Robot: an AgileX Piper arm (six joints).
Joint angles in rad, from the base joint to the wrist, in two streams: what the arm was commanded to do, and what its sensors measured. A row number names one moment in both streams.
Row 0, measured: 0.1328, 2.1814, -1.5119, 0.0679, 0.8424, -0.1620
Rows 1 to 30, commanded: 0.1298, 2.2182, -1.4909, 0.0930, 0.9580, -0.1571; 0.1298, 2.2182, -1.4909, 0.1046, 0.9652, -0.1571; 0.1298, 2.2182, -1.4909, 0.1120, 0.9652, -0.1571; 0.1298, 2.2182, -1.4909, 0.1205, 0.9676, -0.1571; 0.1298, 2.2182, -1.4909, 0.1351, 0.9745, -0.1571; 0.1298, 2.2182, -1.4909, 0.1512, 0.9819, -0.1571; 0.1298, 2.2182, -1.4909, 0.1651, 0.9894, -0.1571; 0.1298, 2.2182, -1.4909, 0.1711, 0.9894, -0.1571; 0.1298, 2.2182, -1.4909, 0.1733, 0.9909, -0.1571; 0.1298, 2.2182, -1.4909, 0.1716, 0.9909, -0.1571; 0.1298, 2.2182, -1.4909, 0.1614, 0.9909, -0.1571; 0.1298, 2.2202, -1.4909, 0.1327, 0.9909, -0.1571; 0.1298, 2.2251, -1.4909, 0.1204, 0.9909, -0.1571; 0.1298, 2.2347, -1.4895, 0.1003, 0.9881, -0.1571; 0.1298, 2.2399, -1.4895, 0.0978, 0.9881, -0.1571; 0.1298, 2.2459, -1.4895, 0.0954, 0.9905, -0.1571; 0.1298, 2.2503, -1.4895, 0.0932, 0.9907, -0.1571; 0.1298, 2.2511, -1.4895, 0.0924, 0.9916, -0.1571; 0.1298, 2.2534, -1.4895, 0.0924, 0.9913, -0.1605; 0.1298, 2.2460, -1.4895, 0.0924, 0.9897, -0.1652; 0.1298, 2.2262, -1.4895, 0.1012, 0.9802, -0.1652; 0.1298, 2.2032, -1.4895, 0.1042, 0.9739, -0.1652; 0.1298, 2.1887, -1.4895, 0.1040, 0.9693, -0.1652; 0.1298, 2.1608, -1.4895, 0.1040, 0.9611, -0.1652; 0.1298, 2.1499, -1.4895, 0.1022, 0.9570, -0.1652; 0.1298, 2.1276, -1.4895, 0.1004, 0.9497, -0.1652; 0.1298, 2.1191, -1.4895, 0.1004, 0.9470, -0.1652; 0.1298, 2.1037, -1.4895, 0.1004, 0.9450, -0.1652; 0.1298, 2.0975, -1.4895, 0.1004, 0.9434, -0.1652; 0.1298, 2.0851, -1.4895, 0.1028, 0.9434, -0.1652
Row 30, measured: 0.1329, 2.1455, -1.4869, 0.0909, 0.9336, -0.1705
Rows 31 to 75, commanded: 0.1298, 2.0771, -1.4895, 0.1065, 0.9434, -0.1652; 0.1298, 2.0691, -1.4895, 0.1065, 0.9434, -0.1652; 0.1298, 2.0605, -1.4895, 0.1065, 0.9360, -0.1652; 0.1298, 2.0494, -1.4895, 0.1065, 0.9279, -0.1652; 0.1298, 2.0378, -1.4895, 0.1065, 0.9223, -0.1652; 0.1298, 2.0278, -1.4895, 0.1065, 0.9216, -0.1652; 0.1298, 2.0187, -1.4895, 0.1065, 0.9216, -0.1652; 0.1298, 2.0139, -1.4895, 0.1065, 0.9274, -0.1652; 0.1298, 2.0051, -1.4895, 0.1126, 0.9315, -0.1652; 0.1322, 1.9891, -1.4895, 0.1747, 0.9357, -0.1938; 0.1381, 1.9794, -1.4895, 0.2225, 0.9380, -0.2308; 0.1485, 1.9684, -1.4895, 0.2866, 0.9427, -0.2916; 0.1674, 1.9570, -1.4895, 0.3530, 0.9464, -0.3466; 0.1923, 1.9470, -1.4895, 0.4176, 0.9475, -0.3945; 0.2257, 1.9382, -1.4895, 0.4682, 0.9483, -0.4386; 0.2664, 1.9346, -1.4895, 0.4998, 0.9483, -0.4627; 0.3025, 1.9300, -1.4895, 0.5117, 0.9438, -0.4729; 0.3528, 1.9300, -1.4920, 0.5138, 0.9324, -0.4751; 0.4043, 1.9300, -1.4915, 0.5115, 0.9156, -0.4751; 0.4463, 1.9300, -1.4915, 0.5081, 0.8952, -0.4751; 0.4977, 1.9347, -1.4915, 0.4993, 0.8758, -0.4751; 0.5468, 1.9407, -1.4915, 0.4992, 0.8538, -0.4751; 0.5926, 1.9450, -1.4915, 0.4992, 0.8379, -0.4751; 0.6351, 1.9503, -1.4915, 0.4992, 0.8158, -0.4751; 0.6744, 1.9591, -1.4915, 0.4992, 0.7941, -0.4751; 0.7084, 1.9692, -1.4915, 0.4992, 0.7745, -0.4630; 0.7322, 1.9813, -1.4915, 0.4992, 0.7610, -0.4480; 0.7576, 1.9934, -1.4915, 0.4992, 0.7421, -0.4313; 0.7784, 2.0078, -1.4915, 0.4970, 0.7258, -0.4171; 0.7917, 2.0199, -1.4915, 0.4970, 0.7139, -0.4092; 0.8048, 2.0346, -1.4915, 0.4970, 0.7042, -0.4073; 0.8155, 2.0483, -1.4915, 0.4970, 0.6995, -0.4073; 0.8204, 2.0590, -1.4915, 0.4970, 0.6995, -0.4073; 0.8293, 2.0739, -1.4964, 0.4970, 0.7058, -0.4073; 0.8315, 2.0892, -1.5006, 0.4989, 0.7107, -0.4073; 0.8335, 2.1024, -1.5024, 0.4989, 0.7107, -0.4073; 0.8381, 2.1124, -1.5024, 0.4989, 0.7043, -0.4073; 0.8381, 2.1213, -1.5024, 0.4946, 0.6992, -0.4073; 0.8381, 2.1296, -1.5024, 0.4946, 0.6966, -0.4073; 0.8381, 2.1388, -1.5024, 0.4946, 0.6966, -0.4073; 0.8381, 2.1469, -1.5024, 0.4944, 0.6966, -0.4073; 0.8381, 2.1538, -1.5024, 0.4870, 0.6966, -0.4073; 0.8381, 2.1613, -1.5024, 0.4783, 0.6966, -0.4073; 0.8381, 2.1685, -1.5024, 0.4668, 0.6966, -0.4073; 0.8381, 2.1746, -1.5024, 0.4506, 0.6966, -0.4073
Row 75, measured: 0.8380, 2.1575, -1.4929, 0.4910, 0.7093, -0.4058
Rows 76 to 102, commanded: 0.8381, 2.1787, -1.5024, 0.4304, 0.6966, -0.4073; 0.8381, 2.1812, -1.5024, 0.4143, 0.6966, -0.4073; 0.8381, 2.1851, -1.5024, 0.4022, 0.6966, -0.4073; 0.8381, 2.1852, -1.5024, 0.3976, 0.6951, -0.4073; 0.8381, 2.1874, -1.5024, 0.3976, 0.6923, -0.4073; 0.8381, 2.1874, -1.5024, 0.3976, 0.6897, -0.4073; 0.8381, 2.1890, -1.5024, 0.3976, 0.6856, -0.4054; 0.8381, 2.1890, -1.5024, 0.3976, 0.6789, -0.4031; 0.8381, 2.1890, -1.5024, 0.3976, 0.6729, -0.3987; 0.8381, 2.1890, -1.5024, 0.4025, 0.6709, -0.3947; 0.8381, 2.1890, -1.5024, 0.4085, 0.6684, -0.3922; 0.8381, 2.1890, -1.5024, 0.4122, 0.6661, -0.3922; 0.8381, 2.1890, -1.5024, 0.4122, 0.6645, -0.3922; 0.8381, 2.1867, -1.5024, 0.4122, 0.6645, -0.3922; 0.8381, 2.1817, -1.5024, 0.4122, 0.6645, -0.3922; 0.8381, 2.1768, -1.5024, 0.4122, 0.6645, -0.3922; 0.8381, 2.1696, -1.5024, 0.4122, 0.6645, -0.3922; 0.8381, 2.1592, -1.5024, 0.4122, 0.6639, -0.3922; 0.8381, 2.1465, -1.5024, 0.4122, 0.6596, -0.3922; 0.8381, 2.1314, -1.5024, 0.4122, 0.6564, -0.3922; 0.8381, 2.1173, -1.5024, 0.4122, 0.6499, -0.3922; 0.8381, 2.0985, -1.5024, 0.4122, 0.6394, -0.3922; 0.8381, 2.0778, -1.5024, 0.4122, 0.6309, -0.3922; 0.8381, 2.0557, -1.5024, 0.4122, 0.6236, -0.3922; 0.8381, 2.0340, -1.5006, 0.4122, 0.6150, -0.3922; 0.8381, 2.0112, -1.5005, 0.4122, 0.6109, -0.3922; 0.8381, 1.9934, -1.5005, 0.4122, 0.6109, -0.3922
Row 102, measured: 0.8380, 2.0761, -1.4973, 0.4097, 0.6352, -0.3930
